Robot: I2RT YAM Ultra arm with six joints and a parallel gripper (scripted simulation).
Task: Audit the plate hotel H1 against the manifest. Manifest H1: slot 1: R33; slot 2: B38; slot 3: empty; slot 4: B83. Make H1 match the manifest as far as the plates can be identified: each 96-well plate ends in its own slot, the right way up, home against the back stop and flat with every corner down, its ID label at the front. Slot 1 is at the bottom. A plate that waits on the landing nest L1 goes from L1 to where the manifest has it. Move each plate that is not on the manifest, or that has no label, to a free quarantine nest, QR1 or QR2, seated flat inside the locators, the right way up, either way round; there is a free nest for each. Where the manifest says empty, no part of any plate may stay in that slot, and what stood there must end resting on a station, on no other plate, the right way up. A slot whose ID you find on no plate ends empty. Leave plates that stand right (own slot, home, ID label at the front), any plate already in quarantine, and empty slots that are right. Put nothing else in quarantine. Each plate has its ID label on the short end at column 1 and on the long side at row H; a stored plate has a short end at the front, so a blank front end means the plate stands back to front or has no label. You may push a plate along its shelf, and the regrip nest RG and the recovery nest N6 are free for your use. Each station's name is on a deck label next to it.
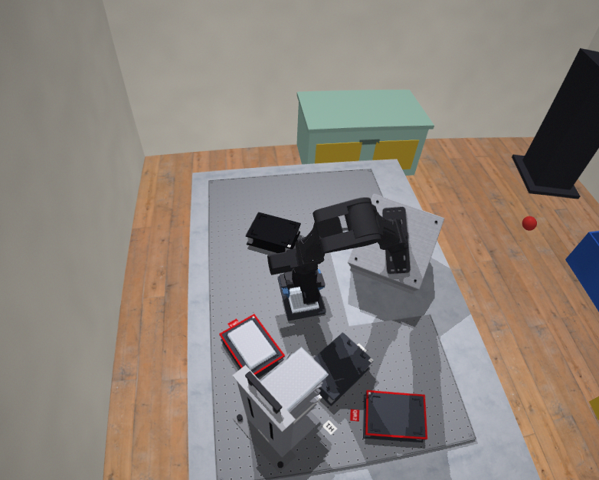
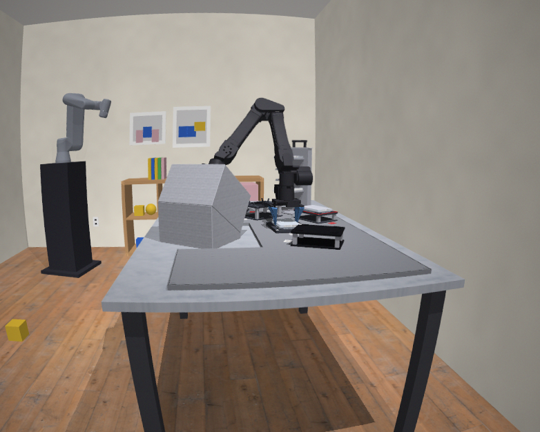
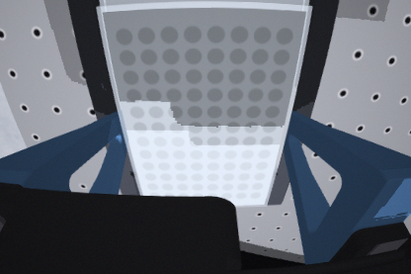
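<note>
My gripper is now 20 mm above the flat dark nest N6. Round my hand: quarantine nest QR1: 200 mm to the left, 130 mm ahead, 10 mm above; RG label: 190 mm behind, 170 mm to the left, 20 mm below; deck label N6: 100 mm to the right, 30 mm ahead, 20 mm below.
</note>
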